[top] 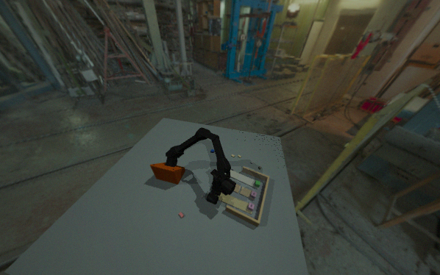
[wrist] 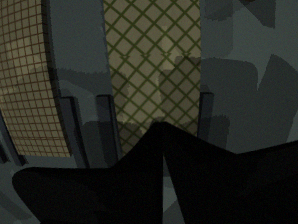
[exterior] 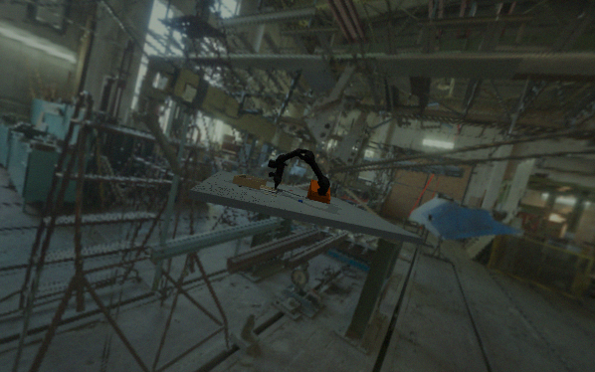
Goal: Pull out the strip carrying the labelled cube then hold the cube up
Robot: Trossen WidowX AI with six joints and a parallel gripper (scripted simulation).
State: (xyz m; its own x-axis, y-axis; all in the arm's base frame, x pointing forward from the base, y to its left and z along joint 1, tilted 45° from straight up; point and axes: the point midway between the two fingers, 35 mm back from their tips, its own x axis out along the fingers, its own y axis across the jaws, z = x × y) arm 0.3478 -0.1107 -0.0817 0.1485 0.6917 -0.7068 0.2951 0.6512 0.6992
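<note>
My gripper tip is now 100 mm short of the mesh strip and 30 mm to the left of it. The rest, counted from my gripper tip: blue piece: 80 mm behind, 380 mm to the left; then pink block: 190 mm behind, 140 mm to the right.
</note>
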